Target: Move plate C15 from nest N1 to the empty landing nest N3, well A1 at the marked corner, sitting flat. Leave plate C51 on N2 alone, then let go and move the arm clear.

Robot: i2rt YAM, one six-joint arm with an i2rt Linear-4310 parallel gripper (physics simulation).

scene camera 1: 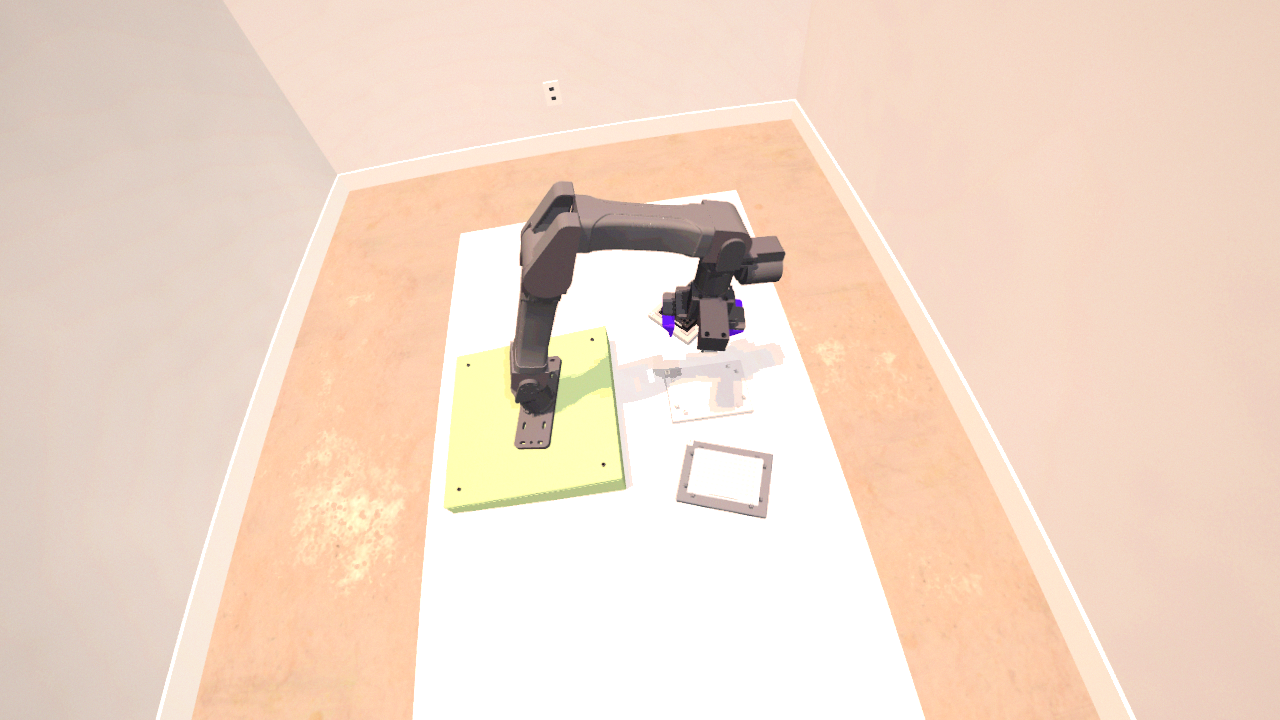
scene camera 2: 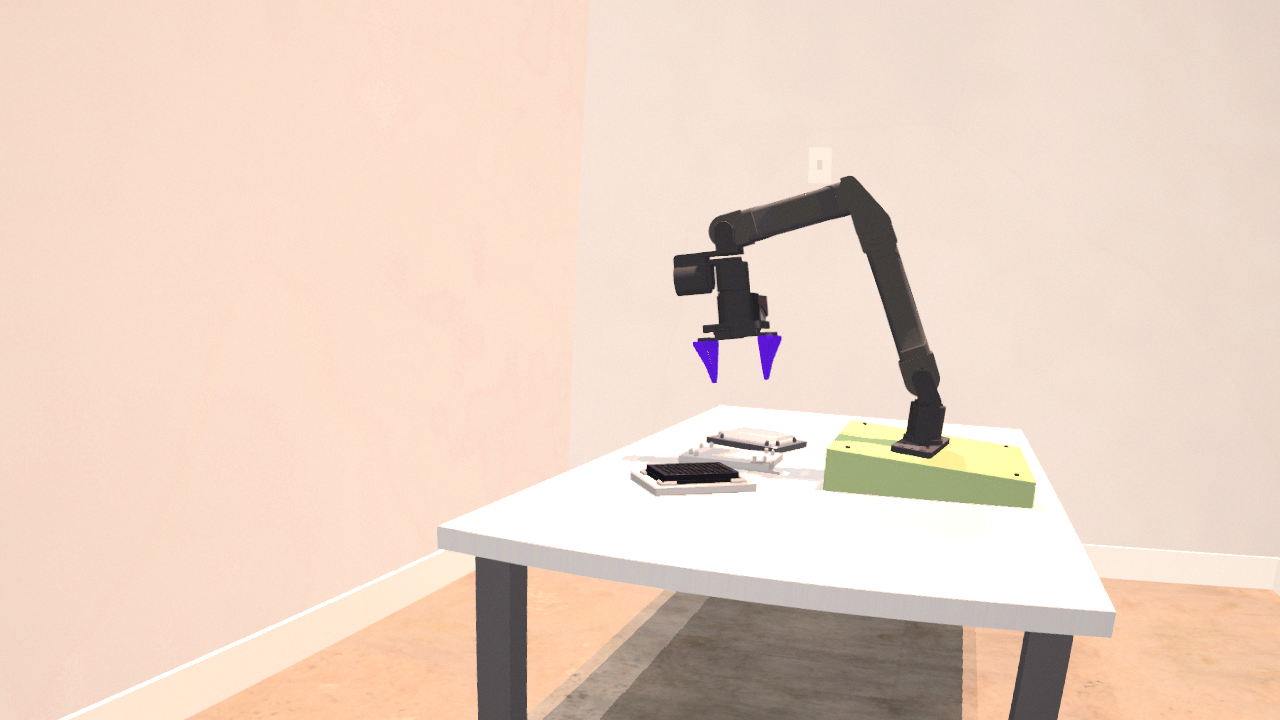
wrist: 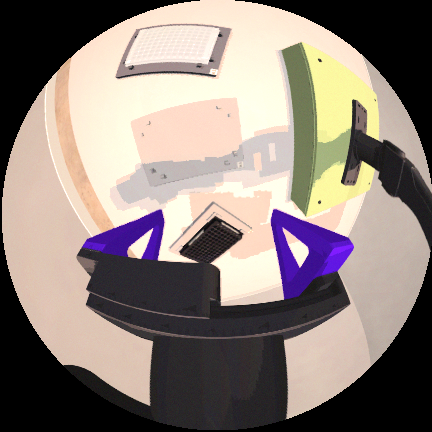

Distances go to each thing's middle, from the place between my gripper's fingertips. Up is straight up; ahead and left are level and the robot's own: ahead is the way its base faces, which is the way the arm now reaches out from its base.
Labels:
My hand is 180 mm to the right of the black perforated plate (scene camera 2: pixel 710 472), 130 mm above it and 10 mm past it. Also, from my hand: grey-framed tray (scene camera 1: pixel 737 478): 220 mm to the right, 130 mm below, 50 mm ahead; then white nest (scene camera 1: pixel 687 337): 180 mm to the left, 140 mm below, 10 mm behind.

